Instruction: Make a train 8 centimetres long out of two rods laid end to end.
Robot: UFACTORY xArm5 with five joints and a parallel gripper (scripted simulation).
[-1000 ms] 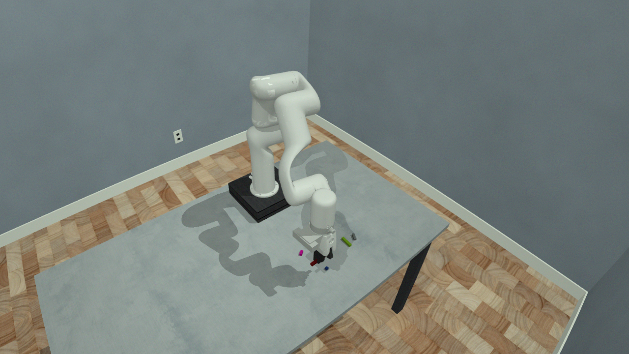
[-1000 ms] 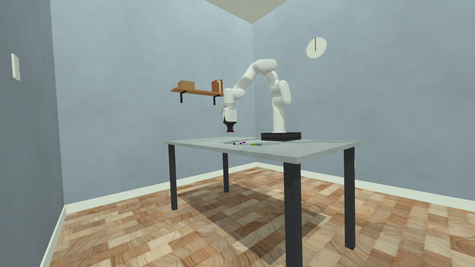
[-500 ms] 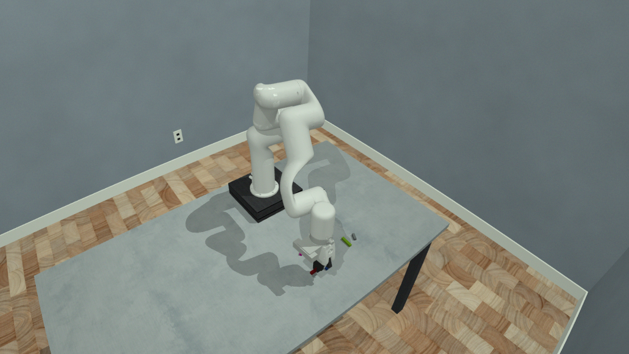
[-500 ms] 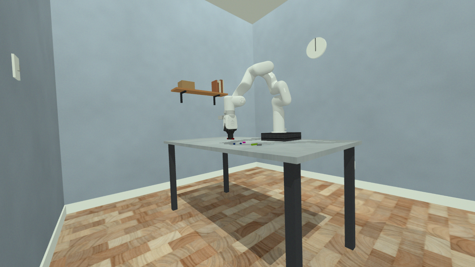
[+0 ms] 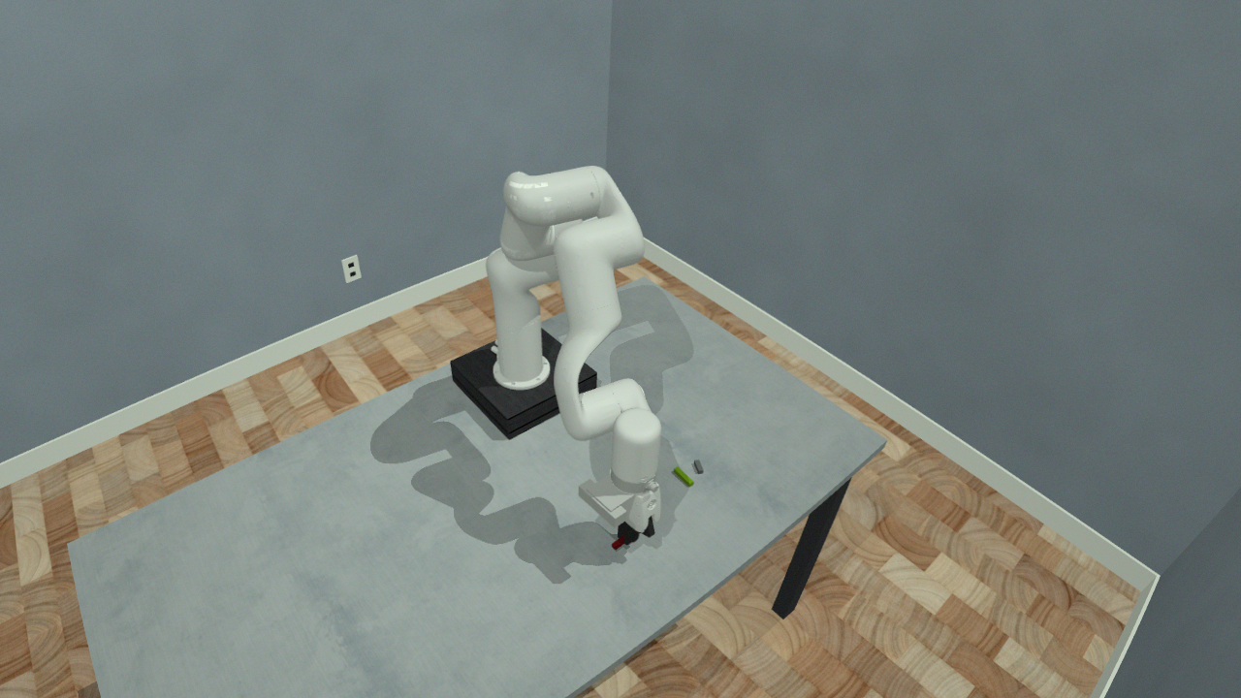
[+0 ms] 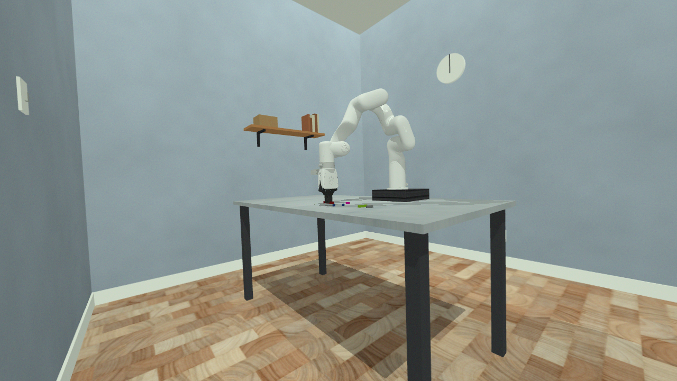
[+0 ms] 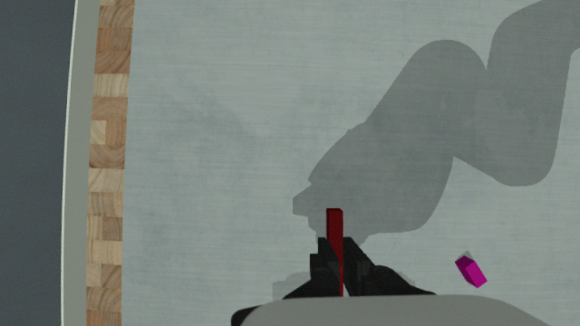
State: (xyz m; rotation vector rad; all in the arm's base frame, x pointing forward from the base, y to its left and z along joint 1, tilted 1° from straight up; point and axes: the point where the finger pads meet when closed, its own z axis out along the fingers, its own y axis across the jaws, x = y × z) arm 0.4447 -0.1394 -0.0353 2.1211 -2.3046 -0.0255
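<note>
Now: the red rod 2 cm below my hand. From my hand the other things lie so: lime rod (20 cm to the left, 3 cm below, 2 cm behind); magenta rod (11 cm behind, 3 cm to the left, 3 cm below); grey rod (24 cm to the left, 3 cm below, 2 cm behind).
</note>
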